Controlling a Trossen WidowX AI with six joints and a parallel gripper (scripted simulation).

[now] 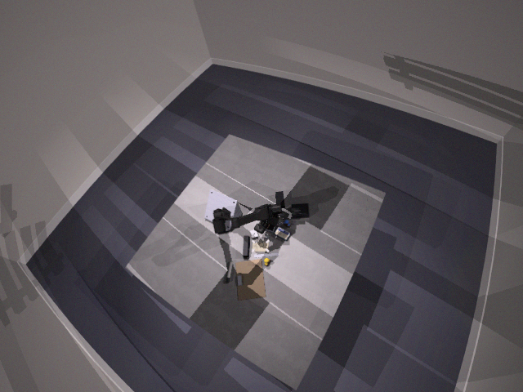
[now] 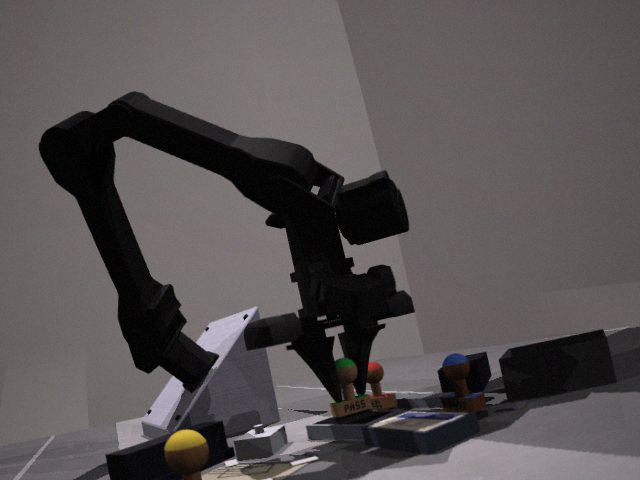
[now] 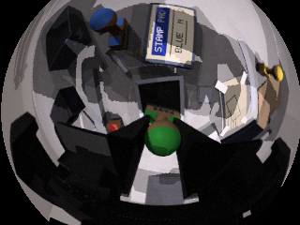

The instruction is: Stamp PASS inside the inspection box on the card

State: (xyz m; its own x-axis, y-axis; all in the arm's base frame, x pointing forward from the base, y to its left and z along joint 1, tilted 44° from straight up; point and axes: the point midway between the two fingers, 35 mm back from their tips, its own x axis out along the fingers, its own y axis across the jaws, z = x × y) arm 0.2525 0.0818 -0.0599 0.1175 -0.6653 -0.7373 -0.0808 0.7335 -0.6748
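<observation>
The black ink pad is 30 mm below my gripper tip. Also, from my gripper tip: blue-labelled pad tin (110 mm ahead, 20 mm below, 10 mm to the left); blue-knobbed stamp (100 mm ahead, 70 mm to the left, 20 mm below); red-knobbed stamp (60 mm to the left, 50 mm behind, 20 mm below).
</observation>
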